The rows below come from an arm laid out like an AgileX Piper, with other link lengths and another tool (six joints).
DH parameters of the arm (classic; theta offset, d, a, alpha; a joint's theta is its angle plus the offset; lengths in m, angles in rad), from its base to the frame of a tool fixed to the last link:
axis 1: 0 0.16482 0 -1.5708
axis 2: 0.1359 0 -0.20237 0
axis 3: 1.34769 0 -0.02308 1.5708
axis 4: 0 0.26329 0 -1.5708
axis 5: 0 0 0 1.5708
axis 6: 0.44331 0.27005 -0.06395 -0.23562
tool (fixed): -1.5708 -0.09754 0 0
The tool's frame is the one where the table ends.
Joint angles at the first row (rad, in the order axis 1, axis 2, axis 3, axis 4, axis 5, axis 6):
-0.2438 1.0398 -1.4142 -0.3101 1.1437 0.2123
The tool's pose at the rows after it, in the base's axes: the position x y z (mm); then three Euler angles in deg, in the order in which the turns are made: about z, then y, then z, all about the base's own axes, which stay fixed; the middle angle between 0 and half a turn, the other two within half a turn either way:
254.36 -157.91 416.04 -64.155 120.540 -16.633
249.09 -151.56 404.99 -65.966 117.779 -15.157
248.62 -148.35 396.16 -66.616 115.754 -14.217
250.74 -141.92 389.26 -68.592 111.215 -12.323
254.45 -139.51 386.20 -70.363 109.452 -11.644
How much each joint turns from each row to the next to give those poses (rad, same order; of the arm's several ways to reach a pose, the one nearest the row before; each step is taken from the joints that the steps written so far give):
0.0000 -0.1073 0.1342 0.0292 -0.0487 -0.0335
0.0000 -0.1058 0.1479 0.0031 -0.0995 -0.0265
0.0000 -0.0553 0.0924 0.0002 -0.0761 -0.0038
0.0001 -0.0751 0.1280 0.0000 -0.1423 -0.0210
-0.0001 -0.0174 0.0508 -0.0091 -0.0707 -0.0153

